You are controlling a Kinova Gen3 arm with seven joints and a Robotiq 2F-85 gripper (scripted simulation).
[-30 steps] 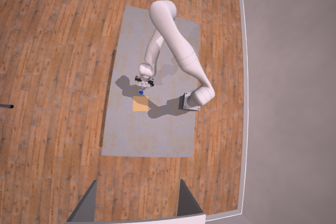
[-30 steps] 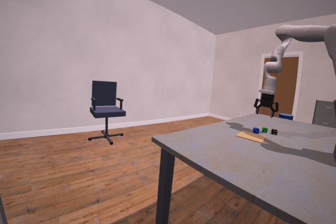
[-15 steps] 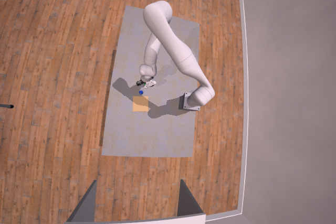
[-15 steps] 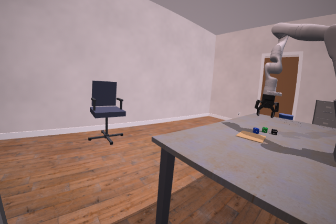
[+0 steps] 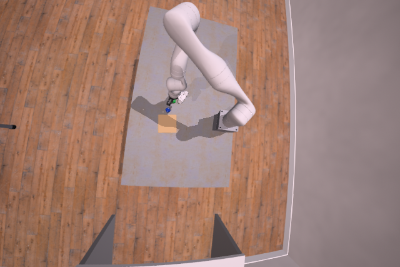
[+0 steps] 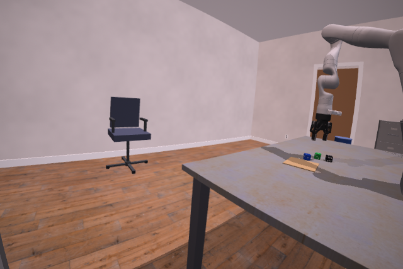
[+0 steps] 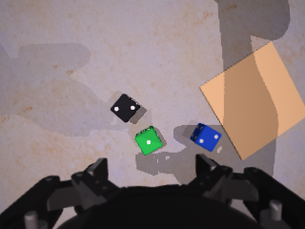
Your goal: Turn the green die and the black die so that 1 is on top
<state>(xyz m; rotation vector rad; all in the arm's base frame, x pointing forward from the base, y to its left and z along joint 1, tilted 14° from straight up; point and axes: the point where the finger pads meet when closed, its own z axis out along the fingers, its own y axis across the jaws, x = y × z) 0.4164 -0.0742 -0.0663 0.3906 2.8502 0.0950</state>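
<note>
Now: the green die 10 mm behind my hand and 90 mm below it. Round my hand: black die (60 mm behind, 20 mm to the right, 90 mm below); blue die (20 mm ahead, 80 mm to the left, 90 mm below); tan mat (10 mm behind, 180 mm to the left, 100 mm below).
</note>
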